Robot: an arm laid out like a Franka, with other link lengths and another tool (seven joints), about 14 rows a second.
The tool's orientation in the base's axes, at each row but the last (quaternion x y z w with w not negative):
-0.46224 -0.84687 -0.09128 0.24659
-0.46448 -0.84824 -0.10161 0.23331
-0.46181 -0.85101 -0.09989 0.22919
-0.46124 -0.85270 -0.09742 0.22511
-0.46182 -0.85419 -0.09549 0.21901
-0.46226 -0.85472 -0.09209 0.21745
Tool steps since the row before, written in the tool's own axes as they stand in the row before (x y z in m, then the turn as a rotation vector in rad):
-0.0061 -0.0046 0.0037 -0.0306 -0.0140 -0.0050
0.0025 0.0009 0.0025 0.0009 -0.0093 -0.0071
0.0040 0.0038 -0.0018 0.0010 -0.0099 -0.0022
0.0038 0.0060 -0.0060 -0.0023 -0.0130 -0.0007
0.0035 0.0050 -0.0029 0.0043 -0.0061 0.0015
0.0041 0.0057 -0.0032 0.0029 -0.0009 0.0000
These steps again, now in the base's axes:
-0.0023 -0.0056 -0.0059 0.0039 -0.0323 -0.0100
-0.0012 0.0033 -0.0010 -0.0060 -0.0072 0.0070
0.0018 0.0044 0.0033 -0.0080 -0.0056 0.0028
0.0049 0.0039 0.0068 -0.0095 -0.0092 0.0001
0.0033 0.0043 0.0040 -0.0076 0.0004 0.0009
0.0037 0.0051 0.0045 -0.0021 0.0017 0.0014

